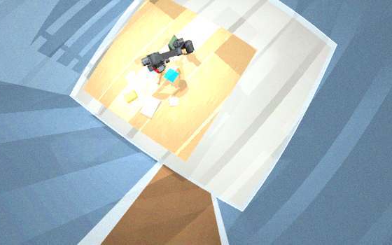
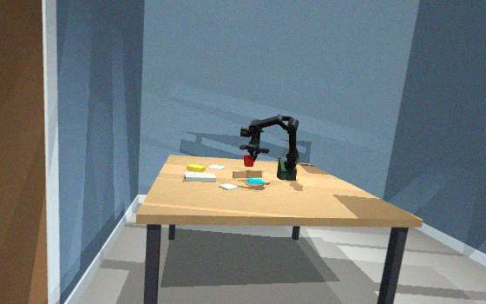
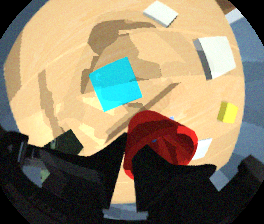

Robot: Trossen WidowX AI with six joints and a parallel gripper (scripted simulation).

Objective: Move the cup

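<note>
Right now the cyan pad is 80 mm to the left of my gripper tip and 120 mm below it. The rest, counted from my gripper tip: long white block (350 mm ahead, 40 mm to the left, 100 mm below); red cup (20 mm ahead, 20 mm to the right); pale blue pad (40 mm ahead, 110 mm to the right, 120 mm below).
</note>
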